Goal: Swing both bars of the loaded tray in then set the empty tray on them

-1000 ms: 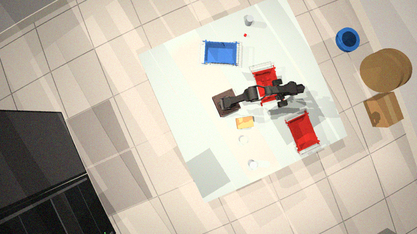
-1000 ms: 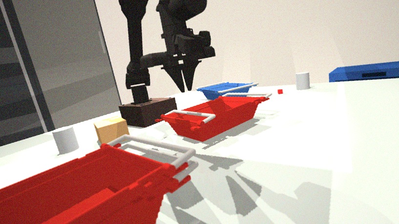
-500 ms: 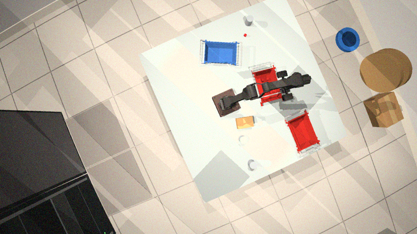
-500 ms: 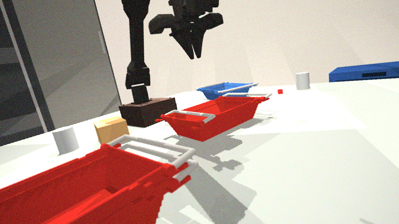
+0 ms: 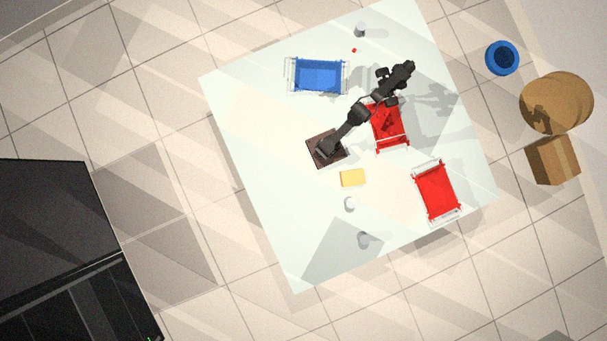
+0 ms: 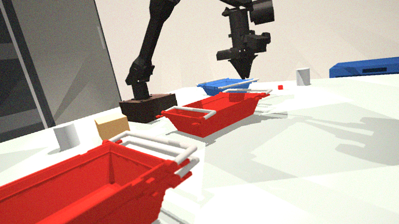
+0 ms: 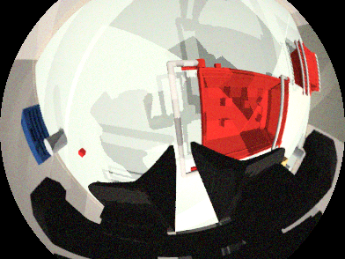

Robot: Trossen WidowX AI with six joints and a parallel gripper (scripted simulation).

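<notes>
The blue tray lies 240 mm behind my gripper tip, 220 mm to the left of it and 50 mm below it. Round my gripper tip: tan block 330 mm to the right, 310 mm behind, 70 mm below; red cube 280 mm to the left, 90 mm below, 10 mm ahead.
</notes>
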